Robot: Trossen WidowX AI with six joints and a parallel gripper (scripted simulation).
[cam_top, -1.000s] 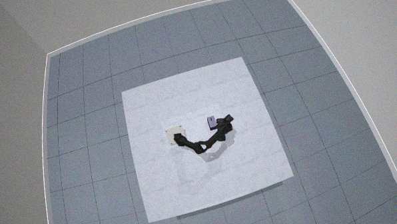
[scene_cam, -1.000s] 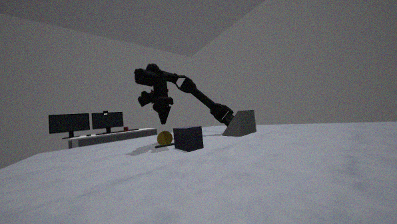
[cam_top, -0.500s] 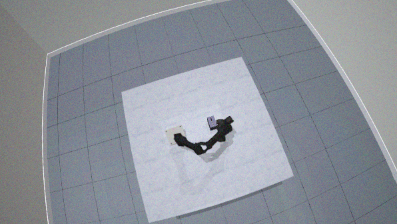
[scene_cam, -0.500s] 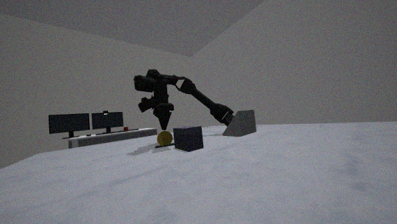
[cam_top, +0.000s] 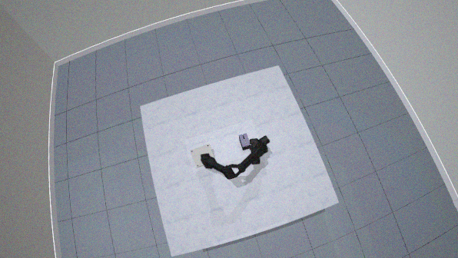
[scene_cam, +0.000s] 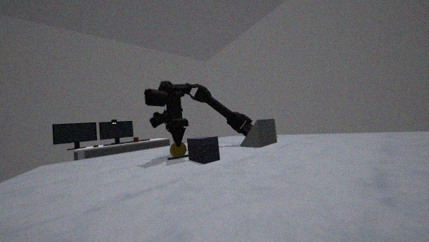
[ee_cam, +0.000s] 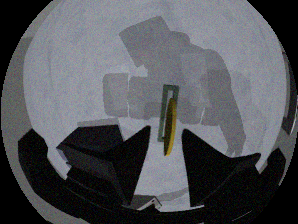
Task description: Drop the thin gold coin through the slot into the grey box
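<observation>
Now: gripper tip 10 mm above the gold coin.
</observation>
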